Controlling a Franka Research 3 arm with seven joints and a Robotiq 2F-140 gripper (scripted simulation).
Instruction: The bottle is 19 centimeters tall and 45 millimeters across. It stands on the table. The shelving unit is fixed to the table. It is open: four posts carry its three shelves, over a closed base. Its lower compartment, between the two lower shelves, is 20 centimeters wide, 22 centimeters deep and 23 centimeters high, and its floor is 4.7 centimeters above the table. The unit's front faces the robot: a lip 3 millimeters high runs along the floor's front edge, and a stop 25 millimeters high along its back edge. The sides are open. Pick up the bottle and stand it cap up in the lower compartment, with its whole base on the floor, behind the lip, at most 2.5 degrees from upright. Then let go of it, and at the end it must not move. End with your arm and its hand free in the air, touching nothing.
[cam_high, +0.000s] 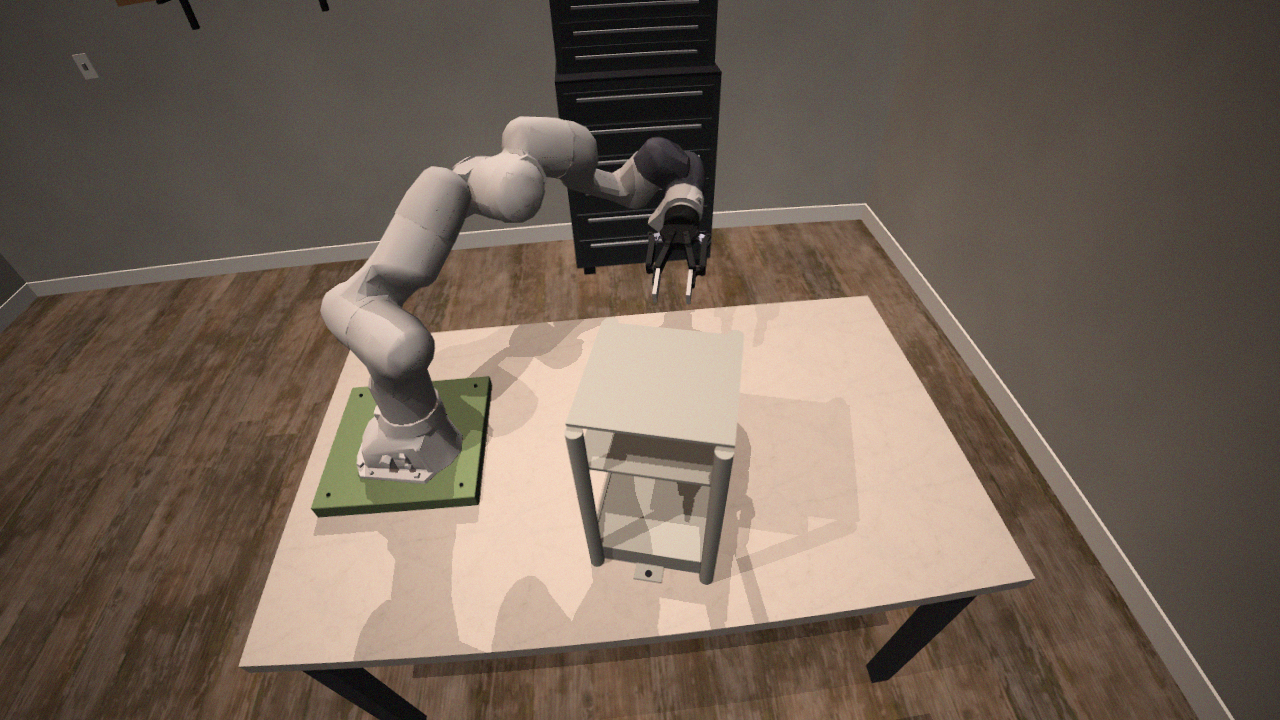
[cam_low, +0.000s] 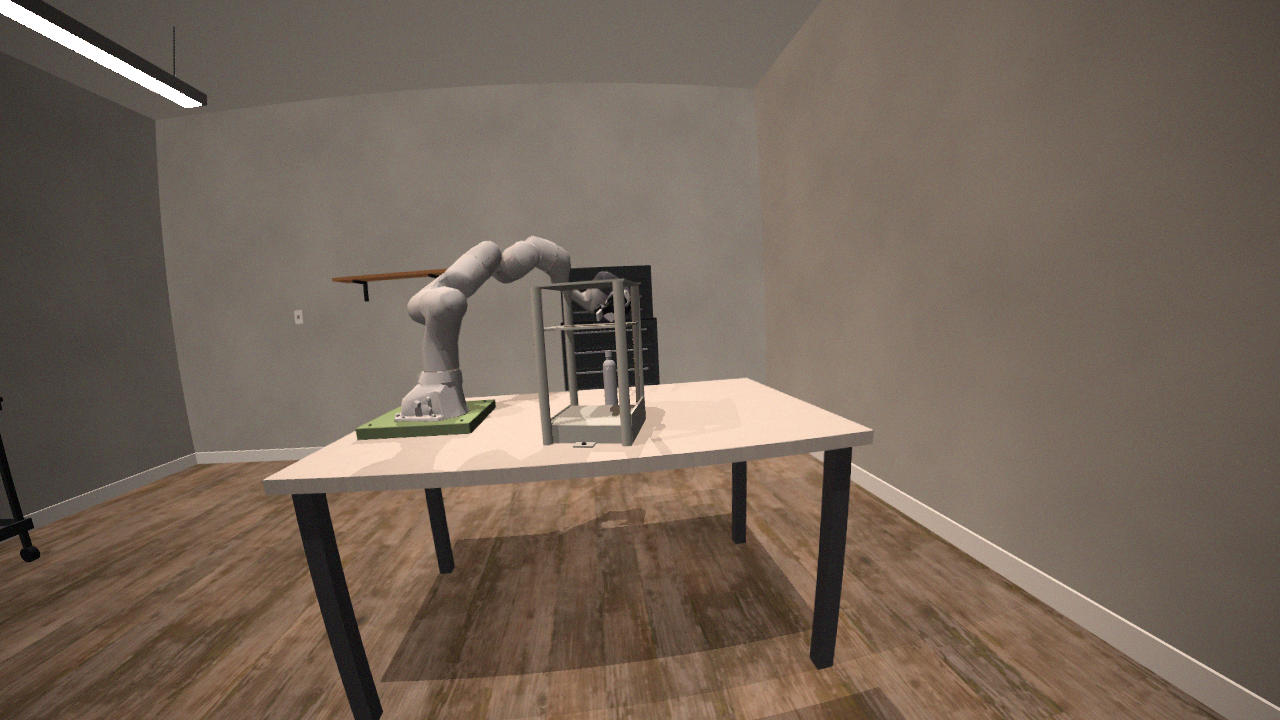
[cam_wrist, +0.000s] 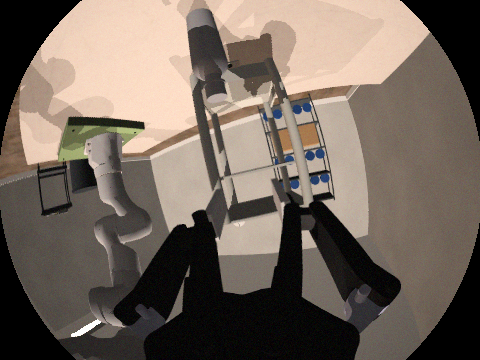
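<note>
Right now the grey bottle is 190 mm below my hand, 10 mm to the right of it and 10 mm behind it. From my hand the other things lie so: shelving unit: 310 mm to the right, 110 mm below, 70 mm behind.
</note>
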